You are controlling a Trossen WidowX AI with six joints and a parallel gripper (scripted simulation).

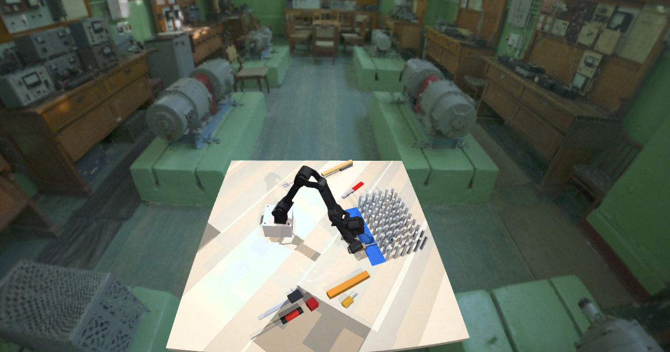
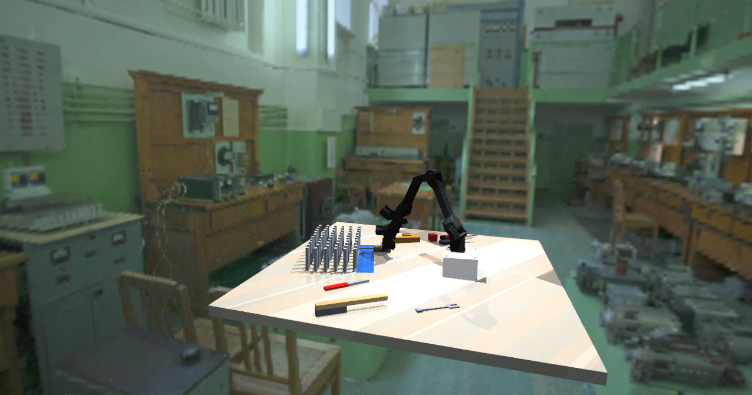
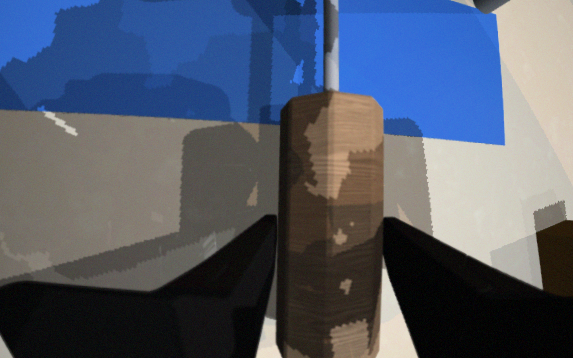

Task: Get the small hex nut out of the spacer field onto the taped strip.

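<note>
My gripper tip is 110 mm to the right of the blue taped strip, 50 mm short of it and 20 mm above it. The rest, counted from my gripper tip: yellow-handled scraper: 290 mm to the right, 60 mm behind; then red block: 300 mm to the right, 230 mm behind; then orange bar: 210 mm to the right, 60 mm behind.
</note>
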